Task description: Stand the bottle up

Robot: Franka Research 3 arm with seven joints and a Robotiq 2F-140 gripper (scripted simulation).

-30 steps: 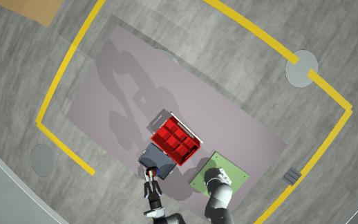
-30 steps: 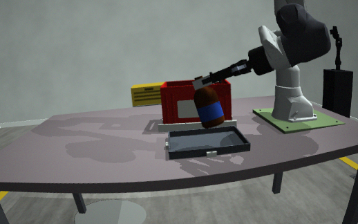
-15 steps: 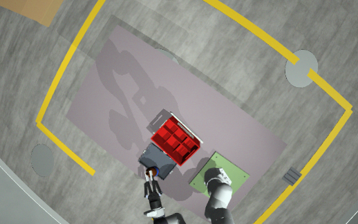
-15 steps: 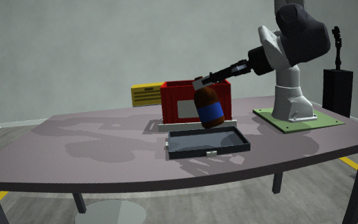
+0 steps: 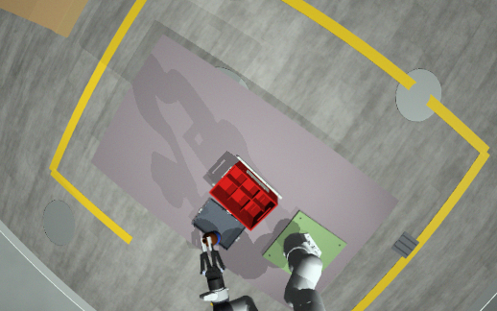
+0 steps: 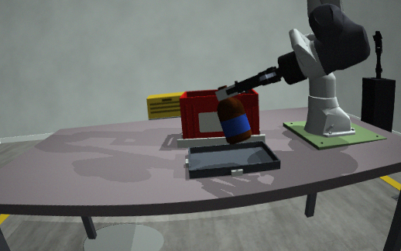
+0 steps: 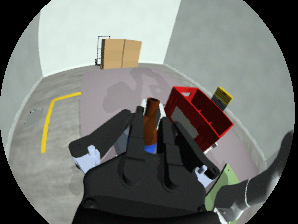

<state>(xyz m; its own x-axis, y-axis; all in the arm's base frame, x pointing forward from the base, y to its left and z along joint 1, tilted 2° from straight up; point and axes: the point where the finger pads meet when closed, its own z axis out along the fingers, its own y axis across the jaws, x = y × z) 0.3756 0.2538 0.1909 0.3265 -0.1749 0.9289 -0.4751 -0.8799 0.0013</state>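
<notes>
Now: hand 6 cm above the glass bottle. From my hand the other things lie so: tray (3 cm to the right, 20 cm below); then red crate (4 cm ahead, 28 cm to the right, 13 cm below).
</notes>
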